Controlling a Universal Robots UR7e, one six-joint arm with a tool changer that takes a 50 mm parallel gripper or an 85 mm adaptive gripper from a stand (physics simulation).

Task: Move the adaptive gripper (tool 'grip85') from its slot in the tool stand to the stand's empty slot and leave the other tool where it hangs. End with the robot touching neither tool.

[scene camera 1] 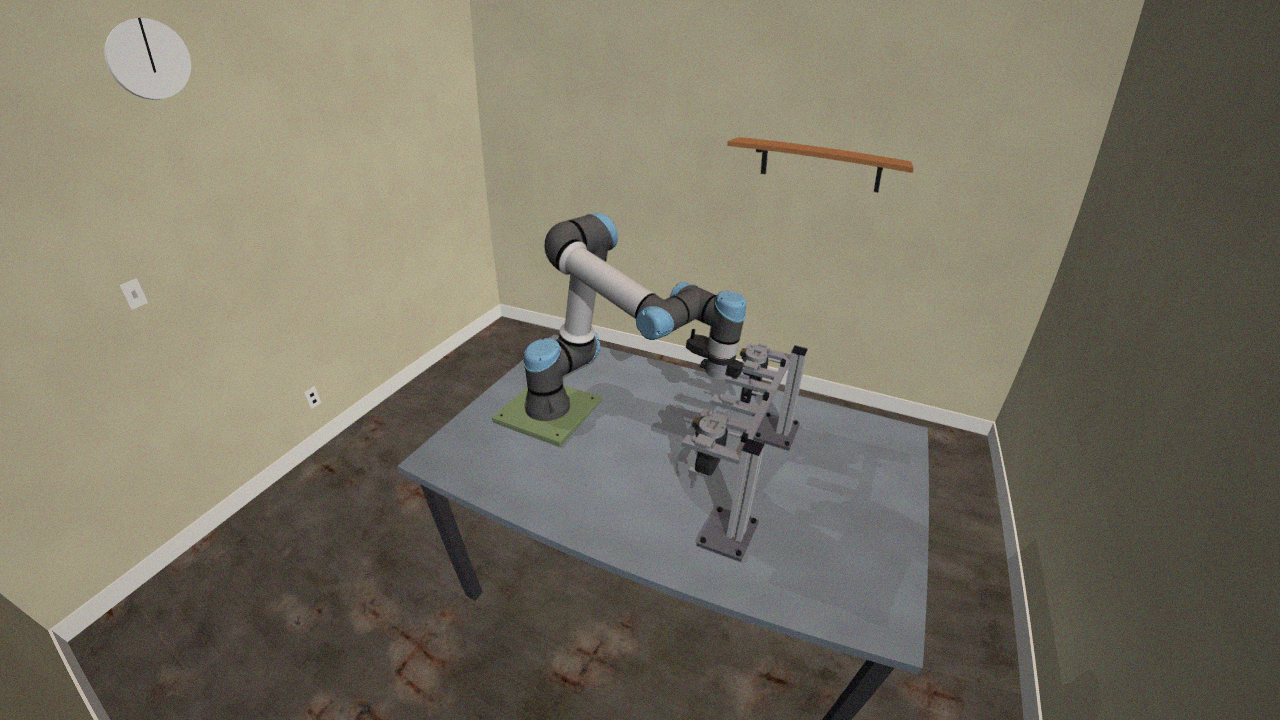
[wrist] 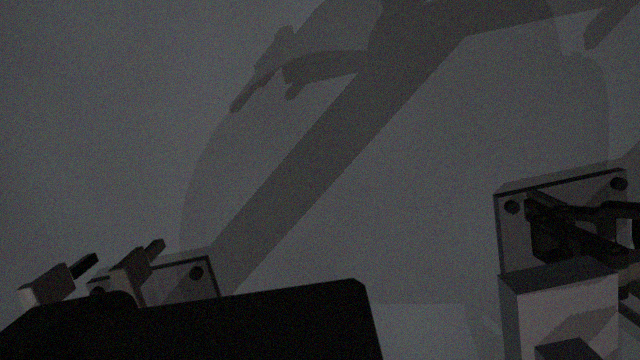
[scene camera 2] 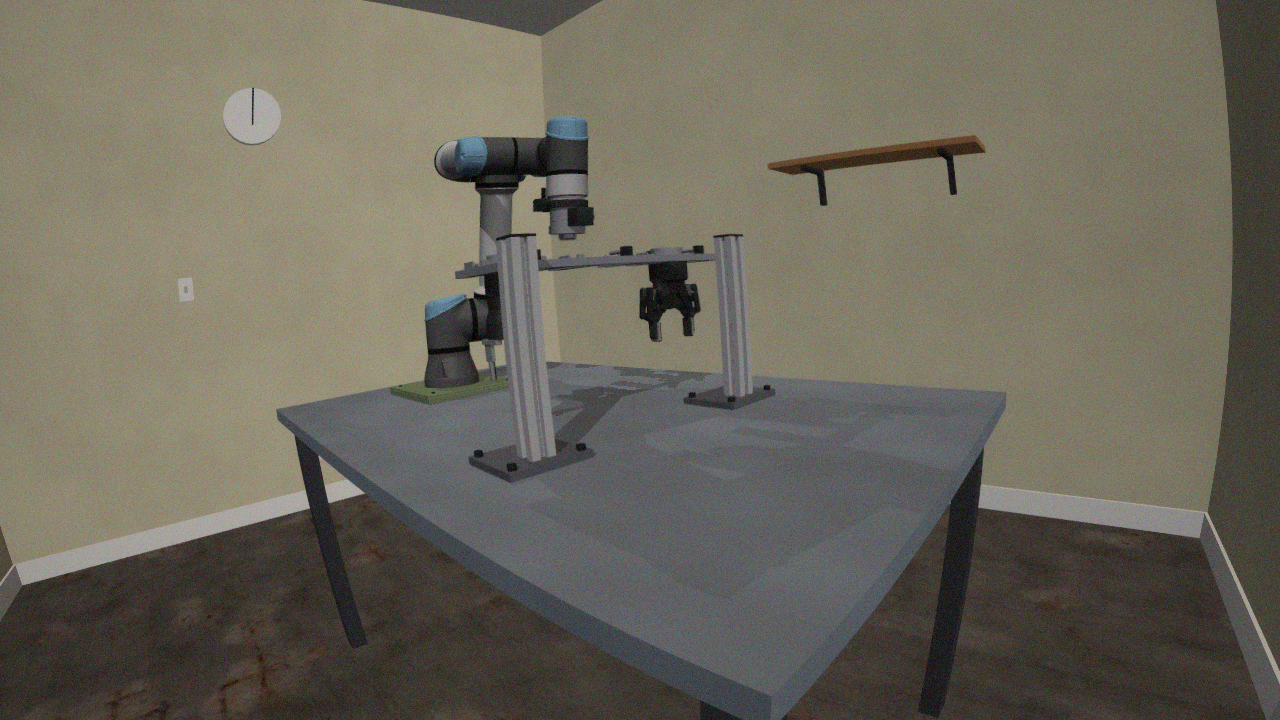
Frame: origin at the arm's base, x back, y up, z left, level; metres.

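Where they show: arm's base at its link origin: (scene camera 1: 547, 407) (scene camera 2: 451, 383).
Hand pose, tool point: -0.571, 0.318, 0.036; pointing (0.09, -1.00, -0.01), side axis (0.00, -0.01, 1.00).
Observation:
Things, the pixels of their centre, and the offset from my tool point, as dx, dy, dz. "*": a spot on its surface instead. Level surfaces: height alone.
- tool stand's at the middle of its body: (wrist: 374, 334) (scene camera 2: 622, 331) (scene camera 1: 750, 432) -0.104, -0.177, +0.025
- tool at a spot on its surface: (scene camera 1: 707, 453) * -0.083, -0.062, -0.227
- grey table at its surface level: dy -0.335
The adaptive gripper (scene camera 1: 756, 355) (scene camera 2: 668, 293) (wrist: 575, 232) hangs in the tool stand's (scene camera 1: 792, 394) (scene camera 2: 528, 358) far end slot, fingers down and apart. The other tool (scene camera 1: 707, 453) hangs in the near end slot; in scene camera 2 it is mostly hidden by the near post. The empty slot (scene camera 1: 733, 400) (scene camera 2: 572, 261) lies between them. The arm's bare tool changer (scene camera 1: 716, 365) (scene camera 2: 567, 223) carries no gripper. It is upright, above the level of the stand's forks, beside the adaptive gripper and apart from it. No gripper of the arm's own shows.
The two posts stand on bolted base plates on the grey table (scene camera 1: 572, 510) (scene camera 2: 716, 537). The robot's base is on a green plate (scene camera 1: 572, 429) (scene camera 2: 420, 391). A dark block (wrist: 200, 325) covers the lower wrist view. A brown shelf (scene camera 1: 819, 153) (scene camera 2: 877, 156) is on the wall.

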